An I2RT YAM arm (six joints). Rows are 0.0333 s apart.
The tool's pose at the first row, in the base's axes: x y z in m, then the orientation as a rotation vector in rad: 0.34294 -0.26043 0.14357 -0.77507 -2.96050 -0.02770
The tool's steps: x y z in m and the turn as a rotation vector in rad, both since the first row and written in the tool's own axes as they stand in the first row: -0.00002 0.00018 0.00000 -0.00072 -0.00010 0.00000; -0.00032 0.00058 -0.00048 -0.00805 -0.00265 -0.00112; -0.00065 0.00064 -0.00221 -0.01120 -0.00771 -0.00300; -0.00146 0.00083 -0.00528 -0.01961 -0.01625 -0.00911; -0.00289 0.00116 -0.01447 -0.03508 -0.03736 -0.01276; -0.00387 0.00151 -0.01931 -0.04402 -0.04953 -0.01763; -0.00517 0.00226 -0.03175 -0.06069 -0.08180 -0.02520; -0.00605 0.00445 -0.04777 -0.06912 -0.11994 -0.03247; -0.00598 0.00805 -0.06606 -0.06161 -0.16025 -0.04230; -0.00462 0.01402 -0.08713 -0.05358 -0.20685 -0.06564; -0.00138 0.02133 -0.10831 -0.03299 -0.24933 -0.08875; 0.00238 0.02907 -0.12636 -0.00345 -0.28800 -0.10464
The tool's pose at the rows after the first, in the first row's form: 0.34305 -0.26028 0.14357 -0.77518 -2.96075 -0.02873; 0.34354 -0.26010 0.14402 -0.77504 -2.96515 -0.03871; 0.34398 -0.26027 0.14572 -0.77386 -2.97132 -0.04161; 0.34500 -0.26062 0.14871 -0.76785 -2.98352 -0.05132; 0.34709 -0.26138 0.15775 -0.76929 -3.00801 -0.06686; 0.34847 -0.26174 0.16249 -0.76591 -3.02319 -0.07612; 0.35088 -0.26219 0.17477 0.75741 3.03365 0.08920; 0.35390 -0.26132 0.19066 0.73751 2.99838 0.08619; 0.35696 -0.25884 0.20888 0.71366 2.96656 0.05912; 0.36026 -0.25378 0.22997 0.66887 2.93307 0.03027; 0.36259 -0.24663 0.25133 0.62594 2.90575 -0.01431; 0.36445 -0.23873 0.26960 0.59460 2.88084 -0.06974
